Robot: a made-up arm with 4 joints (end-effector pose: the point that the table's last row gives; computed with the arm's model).
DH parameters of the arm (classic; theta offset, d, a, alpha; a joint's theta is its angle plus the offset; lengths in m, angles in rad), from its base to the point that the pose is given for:
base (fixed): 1.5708 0.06 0 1.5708
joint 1: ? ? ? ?
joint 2: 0 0.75 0.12 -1.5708
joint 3: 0 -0.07 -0.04 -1.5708
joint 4: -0.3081 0 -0.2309 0
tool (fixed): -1.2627 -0.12 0 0
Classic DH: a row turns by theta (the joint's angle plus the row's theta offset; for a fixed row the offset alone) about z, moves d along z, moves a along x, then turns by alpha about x.
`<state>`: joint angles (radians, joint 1 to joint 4).
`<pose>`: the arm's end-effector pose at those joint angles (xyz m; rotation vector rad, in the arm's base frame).
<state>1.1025 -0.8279 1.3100 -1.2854</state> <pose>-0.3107 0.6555 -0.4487 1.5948 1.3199 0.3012</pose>
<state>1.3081 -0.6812 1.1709 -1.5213</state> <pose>-0.3176 0.7291 -0.2291 1.6341 1.4771 0.0743</pose>
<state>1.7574 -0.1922 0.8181 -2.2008</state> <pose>-0.2015 0.6807 0.3640 1.3175 2.3237 -0.5836</pose>
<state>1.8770 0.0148 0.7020 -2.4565</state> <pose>-0.0901 0.6216 0.5115 0.9494 2.6987 -0.7848</pose>
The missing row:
joint 1: 0 0.06 -0.09 1.5708
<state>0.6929 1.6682 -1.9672 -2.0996</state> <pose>0.0406 0.6328 -0.4868 -2.4105 0.0333 -1.6296</pose>
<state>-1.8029 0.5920 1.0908 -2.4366</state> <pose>0.0988 -0.6927 -0.0363 0.4207 -1.1094 -2.2944</pose>
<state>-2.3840 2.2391 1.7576 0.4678</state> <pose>0.3064 -0.5051 0.9464 -0.8313 -1.9531 1.3669</pose>
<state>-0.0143 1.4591 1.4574 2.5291</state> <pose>0.3216 -0.1846 -0.6019 -0.6344 -1.3787 0.8775</pose>
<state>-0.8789 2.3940 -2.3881 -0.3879</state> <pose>0.3534 -0.4504 -0.2019 1.3781 -1.5931 1.8960</pose>
